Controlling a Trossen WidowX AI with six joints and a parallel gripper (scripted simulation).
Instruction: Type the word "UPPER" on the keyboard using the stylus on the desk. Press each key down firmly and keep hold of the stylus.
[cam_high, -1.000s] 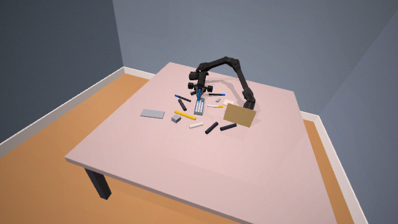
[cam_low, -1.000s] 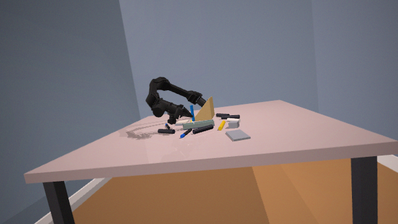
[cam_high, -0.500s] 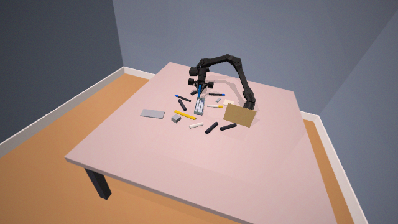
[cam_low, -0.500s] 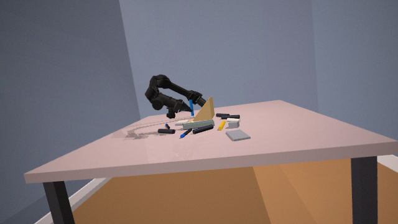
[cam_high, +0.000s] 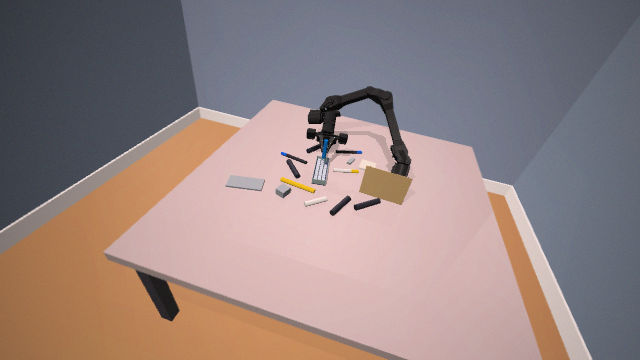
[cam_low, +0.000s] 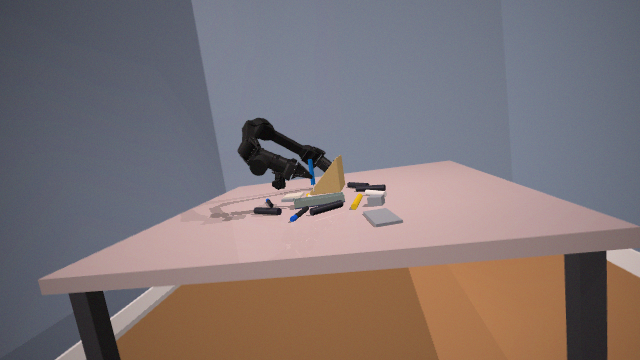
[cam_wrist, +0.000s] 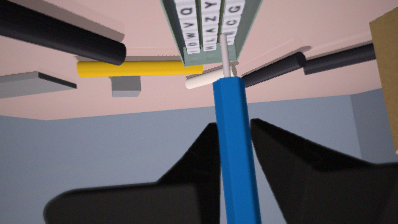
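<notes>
The yellow pen is 4 cm ahead of my gripper tip, 16 cm to the left of it and 9 cm below it. Round my gripper tip: white cylinder: 7 cm behind, 21 cm to the left, 9 cm below; stylus: 1 cm below; grey cube: 7 cm ahead, 23 cm to the left, 9 cm below.
</notes>
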